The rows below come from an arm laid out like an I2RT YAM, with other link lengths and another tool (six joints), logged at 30 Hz.
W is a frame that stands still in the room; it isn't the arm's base.
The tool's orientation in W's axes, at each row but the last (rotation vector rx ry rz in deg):
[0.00 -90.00 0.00]
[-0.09 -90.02 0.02]
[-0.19 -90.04 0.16]
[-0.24 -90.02 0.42]
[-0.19 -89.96 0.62]
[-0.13 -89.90 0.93]
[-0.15 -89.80 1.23]
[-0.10 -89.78 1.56]
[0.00 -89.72 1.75]
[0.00 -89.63 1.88]
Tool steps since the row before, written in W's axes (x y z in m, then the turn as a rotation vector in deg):
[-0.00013 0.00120 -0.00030 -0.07 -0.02 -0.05]
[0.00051 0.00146 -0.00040 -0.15 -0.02 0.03]
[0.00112 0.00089 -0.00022 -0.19 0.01 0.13]
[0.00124 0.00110 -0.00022 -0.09 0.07 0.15]
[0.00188 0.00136 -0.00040 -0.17 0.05 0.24]
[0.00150 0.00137 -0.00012 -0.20 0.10 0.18]
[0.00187 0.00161 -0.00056 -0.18 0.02 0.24]
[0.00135 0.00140 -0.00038 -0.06 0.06 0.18]
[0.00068 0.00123 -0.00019 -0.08 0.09 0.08]
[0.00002 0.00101 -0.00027 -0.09 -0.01 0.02]
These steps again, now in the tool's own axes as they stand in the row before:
[-0.00030 0.00120 0.00013 -0.05 -0.02 0.07]
[-0.00040 0.00146 -0.00051 0.03 -0.02 0.15]
[-0.00022 0.00089 -0.00112 0.13 0.01 0.19]
[-0.00021 0.00110 -0.00124 0.15 0.07 0.09]
[-0.00039 0.00135 -0.00189 0.24 0.05 0.17]
[-0.00010 0.00136 -0.00151 0.18 0.10 0.20]
[-0.00053 0.00160 -0.00189 0.24 0.02 0.18]
[-0.00035 0.00138 -0.00137 0.18 0.06 0.06]
[-0.00016 0.00122 -0.00070 0.08 0.09 0.08]
[-0.00025 0.00101 -0.00004 0.02 -0.01 0.09]

